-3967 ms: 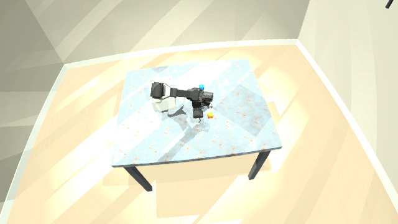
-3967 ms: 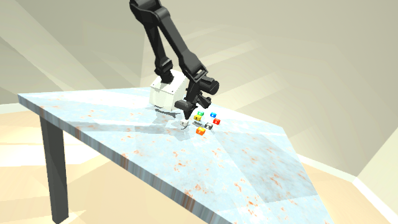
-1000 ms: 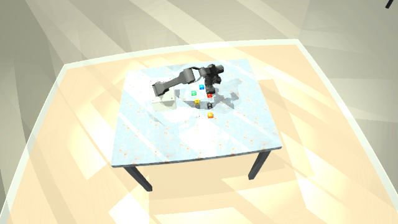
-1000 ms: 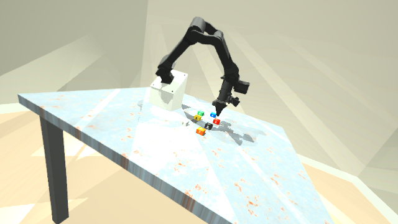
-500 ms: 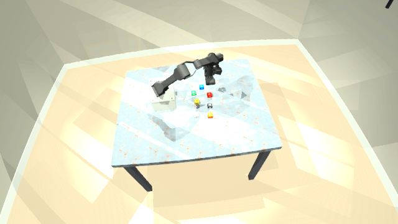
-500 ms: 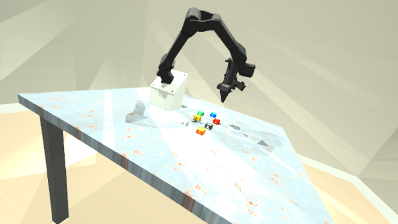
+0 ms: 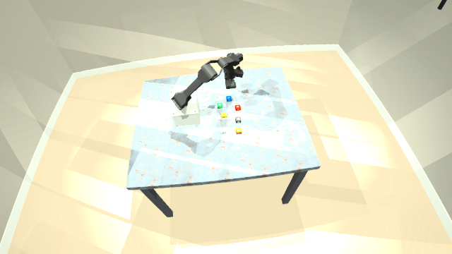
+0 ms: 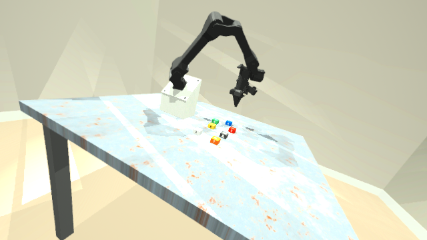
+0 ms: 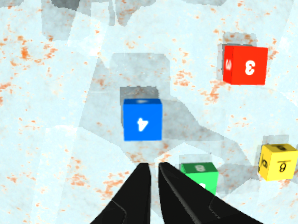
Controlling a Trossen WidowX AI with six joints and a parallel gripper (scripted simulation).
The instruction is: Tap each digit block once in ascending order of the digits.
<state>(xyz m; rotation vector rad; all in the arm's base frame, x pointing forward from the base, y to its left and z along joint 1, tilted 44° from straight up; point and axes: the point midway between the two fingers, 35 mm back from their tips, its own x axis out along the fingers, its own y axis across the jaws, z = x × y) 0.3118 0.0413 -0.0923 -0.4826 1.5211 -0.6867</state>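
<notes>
Now: gripper tip 110 mm above the blue block and 10 mm past it. Also, from my gripper tip: yellow block: 130 mm to the right, 110 mm below, 70 mm behind; then green block: 110 mm below, 80 mm behind, 50 mm to the right; then red block: 110 mm below, 90 mm to the right, 30 mm ahead.
</notes>
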